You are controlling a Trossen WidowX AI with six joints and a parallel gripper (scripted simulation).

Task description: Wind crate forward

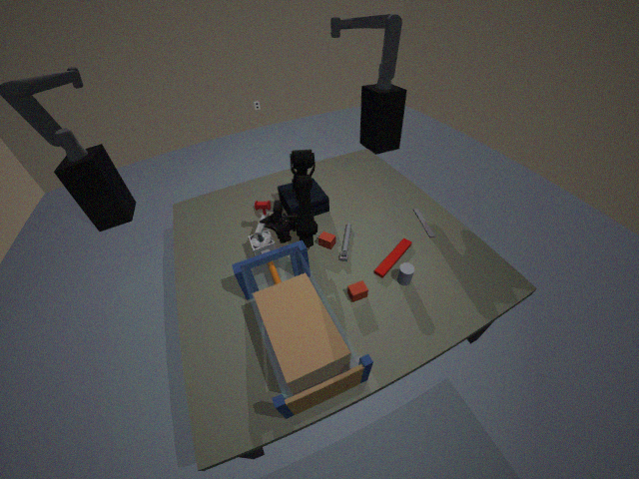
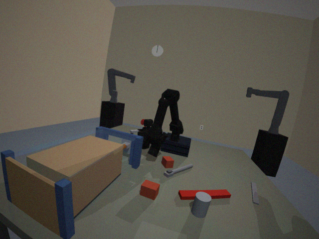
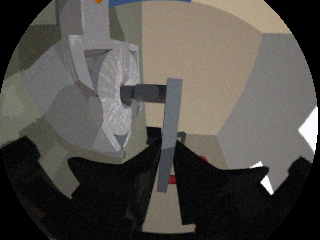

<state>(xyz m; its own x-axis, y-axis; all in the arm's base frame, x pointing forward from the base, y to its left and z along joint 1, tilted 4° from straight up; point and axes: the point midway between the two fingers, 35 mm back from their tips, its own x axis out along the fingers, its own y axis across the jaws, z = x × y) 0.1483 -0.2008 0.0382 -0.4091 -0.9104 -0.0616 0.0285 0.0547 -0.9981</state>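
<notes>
Now: gripper tip 10 mm past the winch handle, 10 mm to the right of it and 10 mm below it. Also, from my gripper tip: hand winch: 30 mm ahead, 30 mm to the right, 100 mm below; then red knob: 40 mm behind, 30 mm to the left, 40 mm above; then red bar: 310 mm ahead, 460 mm to the left, 120 mm below.
</notes>
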